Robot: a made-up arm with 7 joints. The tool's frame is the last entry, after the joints.
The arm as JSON. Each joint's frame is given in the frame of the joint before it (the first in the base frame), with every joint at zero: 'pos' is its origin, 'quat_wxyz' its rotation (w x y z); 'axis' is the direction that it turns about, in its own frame. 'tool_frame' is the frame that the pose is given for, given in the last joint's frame.
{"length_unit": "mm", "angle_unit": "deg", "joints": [
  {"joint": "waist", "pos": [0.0, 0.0, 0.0], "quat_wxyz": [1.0, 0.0, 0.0, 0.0], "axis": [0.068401, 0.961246, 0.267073]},
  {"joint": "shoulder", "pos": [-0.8, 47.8, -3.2], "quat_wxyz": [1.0, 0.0, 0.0, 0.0], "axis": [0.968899, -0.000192, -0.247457]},
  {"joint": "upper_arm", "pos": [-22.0, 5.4, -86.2], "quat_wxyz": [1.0, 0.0, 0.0, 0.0], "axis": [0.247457, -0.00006, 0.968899]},
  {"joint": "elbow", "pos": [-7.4, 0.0, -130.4], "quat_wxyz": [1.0, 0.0, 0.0, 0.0], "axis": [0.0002, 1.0, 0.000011]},
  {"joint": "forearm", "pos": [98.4, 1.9, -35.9], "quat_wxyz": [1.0, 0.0, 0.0, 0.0], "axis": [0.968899, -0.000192, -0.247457]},
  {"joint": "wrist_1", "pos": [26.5, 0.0, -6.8], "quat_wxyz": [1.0, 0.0, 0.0, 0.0], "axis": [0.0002, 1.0, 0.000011]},
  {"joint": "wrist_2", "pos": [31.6, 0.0, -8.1], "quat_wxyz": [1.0, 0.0, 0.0, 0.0], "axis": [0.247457, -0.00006, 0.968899]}
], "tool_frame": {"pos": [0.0, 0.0, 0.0], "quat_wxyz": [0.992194, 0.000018, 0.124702, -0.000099]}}
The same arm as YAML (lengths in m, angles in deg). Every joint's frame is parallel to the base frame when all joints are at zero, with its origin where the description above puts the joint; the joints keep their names.
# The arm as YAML. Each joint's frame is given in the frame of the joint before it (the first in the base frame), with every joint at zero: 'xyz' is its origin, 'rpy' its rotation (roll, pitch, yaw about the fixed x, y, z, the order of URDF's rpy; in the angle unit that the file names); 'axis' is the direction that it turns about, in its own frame. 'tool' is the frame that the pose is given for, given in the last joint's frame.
units:
  length: m
  angle: deg
joints:
  - name: waist
    type: revolute
    origin:
      xyz: [0.0, 0.0, 0.0]
      rpy: [0.0, 0.0, 0.0]
    axis: [0.068403, 0.961235, 0.26711]
  - name: shoulder
    type: revolute
    origin:
      xyz: [-0.0008, 0.0478, -0.0032]
      rpy: [0.0, 0.0, 0.0]
    axis: [0.968889, -0.0002, -0.247497]
  - name: upper_arm
    type: revolute
    origin:
      xyz: [-0.022, 0.0054, -0.0862]
      rpy: [0.0, 0.0, 0.0]
    axis: [0.247497, -0.0001, 0.968889]
  - name: elbow
    type: revolute
    origin:
      xyz: [-0.0074, 0.0, -0.1304]
      rpy: [0.0, 0.0, 0.0]
    axis: [0.0002, 1.0, 0.0]
  - name: forearm
    type: revolute
    origin:
      xyz: [0.0984, 0.0019, -0.0359]
      rpy: [0.0, 0.0, 0.0]
    axis: [0.968889, -0.0002, -0.247497]
  - name: wrist_1
    type: revolute
    origin:
      xyz: [0.0265, 0.0, -0.0068]
      rpy: [0.0, 0.0, 0.0]
    axis: [0.0002, 1.0, 0.0]
  - name: wrist_2
    type: revolute
    origin:
      xyz: [0.0316, 0.0, -0.0081]
      rpy: [0.0, 0.0, 0.0]
    axis: [0.247497, -0.0001, 0.968889]
tool:
  origin:
    xyz: [0.0, 0.0, 0.0]
    rpy: [0.0, 14.33, -0.01]

